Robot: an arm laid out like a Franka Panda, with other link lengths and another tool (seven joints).
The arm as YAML. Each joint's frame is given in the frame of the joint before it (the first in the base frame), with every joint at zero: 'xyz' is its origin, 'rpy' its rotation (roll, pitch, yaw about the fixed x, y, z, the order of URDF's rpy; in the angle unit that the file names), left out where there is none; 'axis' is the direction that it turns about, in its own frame. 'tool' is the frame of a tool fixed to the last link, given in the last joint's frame.
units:
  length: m
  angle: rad
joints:
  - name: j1
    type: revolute
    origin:
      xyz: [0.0, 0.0, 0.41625]
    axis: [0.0, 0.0, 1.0]
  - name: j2
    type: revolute
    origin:
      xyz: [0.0, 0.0, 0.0]
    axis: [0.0, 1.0, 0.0]
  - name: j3
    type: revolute
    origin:
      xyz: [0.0, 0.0, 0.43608]
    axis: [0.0, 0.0, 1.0]
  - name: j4
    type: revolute
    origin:
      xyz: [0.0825, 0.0, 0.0]
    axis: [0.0, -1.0, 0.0]
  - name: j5
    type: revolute
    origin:
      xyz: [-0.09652, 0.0, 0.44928]
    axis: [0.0, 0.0, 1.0]
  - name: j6
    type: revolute
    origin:
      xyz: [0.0, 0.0, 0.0]
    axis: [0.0, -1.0, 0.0]
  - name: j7
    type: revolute
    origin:
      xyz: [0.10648, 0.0, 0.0]
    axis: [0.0, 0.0, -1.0]
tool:
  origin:
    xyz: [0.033, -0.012, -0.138]
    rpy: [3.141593, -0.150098, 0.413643]
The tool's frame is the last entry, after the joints.
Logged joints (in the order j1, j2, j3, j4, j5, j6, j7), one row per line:
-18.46 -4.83 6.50 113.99 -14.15 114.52 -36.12
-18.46 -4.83 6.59 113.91 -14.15 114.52 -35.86
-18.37 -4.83 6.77 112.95 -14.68 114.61 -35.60
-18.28 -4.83 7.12 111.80 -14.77 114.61 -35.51
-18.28 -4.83 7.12 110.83 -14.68 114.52 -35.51
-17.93 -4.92 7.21 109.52 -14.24 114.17 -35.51
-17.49 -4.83 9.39 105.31 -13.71 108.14 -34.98
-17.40 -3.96 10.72 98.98 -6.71 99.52 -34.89
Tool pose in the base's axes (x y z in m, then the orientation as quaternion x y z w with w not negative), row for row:
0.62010 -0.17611 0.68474 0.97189 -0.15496 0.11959 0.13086
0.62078 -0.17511 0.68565 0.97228 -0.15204 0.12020 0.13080
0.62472 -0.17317 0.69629 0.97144 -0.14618 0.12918 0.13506
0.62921 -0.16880 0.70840 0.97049 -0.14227 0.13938 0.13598
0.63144 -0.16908 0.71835 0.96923 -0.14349 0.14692 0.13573
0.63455 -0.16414 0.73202 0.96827 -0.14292 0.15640 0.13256
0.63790 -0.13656 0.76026 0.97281 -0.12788 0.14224 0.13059
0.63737 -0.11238 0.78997 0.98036 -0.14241 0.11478 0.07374
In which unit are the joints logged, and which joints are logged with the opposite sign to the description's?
The joints are logged in degrees. Opposite sign: j4, j7.
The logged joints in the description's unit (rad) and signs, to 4 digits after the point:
-0.3222 -0.0843 0.1134 -1.9895 -0.2470 1.9988 0.6304
-0.3222 -0.0843 0.1150 -1.9881 -0.2470 1.9988 0.6259
-0.3206 -0.0843 0.1182 -1.9713 -0.2562 2.0003 0.6213
-0.3190 -0.0843 0.1243 -1.9513 -0.2578 2.0003 0.6198
-0.3190 -0.0843 0.1243 -1.9343 -0.2562 1.9988 0.6198
-0.3129 -0.0859 0.1258 -1.9115 -0.2485 1.9926 0.6198
-0.3053 -0.0843 0.1639 -1.8380 -0.2393 1.8874 0.6105
-0.3037 -0.0691 0.1871 -1.7275 -0.1171 1.7370 0.6089

